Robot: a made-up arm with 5 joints.
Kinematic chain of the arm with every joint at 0, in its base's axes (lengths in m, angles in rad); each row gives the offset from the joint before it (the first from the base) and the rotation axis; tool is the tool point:
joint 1: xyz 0 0 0.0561 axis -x
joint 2: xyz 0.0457 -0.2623 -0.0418 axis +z
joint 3: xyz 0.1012 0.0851 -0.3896 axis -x
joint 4: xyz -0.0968 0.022 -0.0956 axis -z
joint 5: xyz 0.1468 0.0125 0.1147 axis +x
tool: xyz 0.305 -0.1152 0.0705
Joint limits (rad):
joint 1: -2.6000..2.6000
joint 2: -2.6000..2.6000
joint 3: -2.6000..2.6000
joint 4: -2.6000..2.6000
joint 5: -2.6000..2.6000
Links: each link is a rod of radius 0.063 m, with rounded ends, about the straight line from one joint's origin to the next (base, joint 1, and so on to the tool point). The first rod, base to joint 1, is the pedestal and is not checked.
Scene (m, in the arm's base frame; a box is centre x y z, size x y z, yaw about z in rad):
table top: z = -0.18
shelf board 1: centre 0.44 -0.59 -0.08 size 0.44 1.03 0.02 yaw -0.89
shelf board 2: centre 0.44 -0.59 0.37 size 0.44 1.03 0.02 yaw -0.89
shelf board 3: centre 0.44 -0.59 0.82 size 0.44 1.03 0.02 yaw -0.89
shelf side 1: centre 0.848 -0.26 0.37 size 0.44 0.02 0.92 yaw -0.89
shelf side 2: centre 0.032 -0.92 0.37 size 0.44 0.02 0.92 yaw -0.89
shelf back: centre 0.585 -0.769 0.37 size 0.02 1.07 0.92 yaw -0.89
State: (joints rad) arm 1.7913 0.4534 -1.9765 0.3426 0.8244
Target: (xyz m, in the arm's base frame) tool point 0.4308 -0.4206 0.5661
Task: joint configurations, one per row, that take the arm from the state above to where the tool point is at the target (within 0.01 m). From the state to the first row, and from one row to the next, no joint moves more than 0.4 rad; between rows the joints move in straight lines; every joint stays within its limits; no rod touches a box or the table.
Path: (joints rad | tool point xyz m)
1: 1.8699 0.5163 -1.9380 -0.0305 0.6822 | 0.3888 -0.5079 0.1453
2: 1.9486 0.5792 -1.8995 -0.4037 0.5400 | 0.4167 -0.3402 0.1636
3: 2.0272 0.6420 -1.8610 -0.7768 0.3978 | 0.3902 -0.1645 0.1768
4: 2.1058 0.7049 -1.8225 -1.1500 0.2556 | 0.3146 0.0009 0.1977
5: 2.1844 0.7678 -1.7839 -1.5231 0.1134 | 0.2047 0.1415 0.2397
6: 2.2631 0.8307 -1.7454 -1.8963 -0.0288 | 0.0821 0.2484 0.3128
7: 2.3417 0.8936 -1.7069 -2.2694 -0.1710 | -0.0287 0.3182 0.4192
8: 2.3934 0.7448 -1.7873 -1.8910 0.0132 | 0.0877 0.2832 0.2891
9: 2.4450 0.5960 -1.8677 -1.5126 0.1974 | 0.2296 0.2083 0.2364
10: 2.4967 0.4472 -1.9481 -1.1342 0.3816 | 0.3611 0.1159 0.2598
11: 2.5483 0.2983 -2.0285 -0.7558 0.5658 | 0.4555 0.0217 0.3374
12: 2.6000 0.1495 -2.1089 -0.3774 0.7500 | 0.5012 -0.0656 0.4382
13: 2.4566 0.1209 -1.9436 -0.0365 0.7299 | 0.4882 -0.2518 0.5034
14: 2.3131 0.0922 -1.7783 0.3045 0.7097 | 0.4308 -0.4206 0.5661

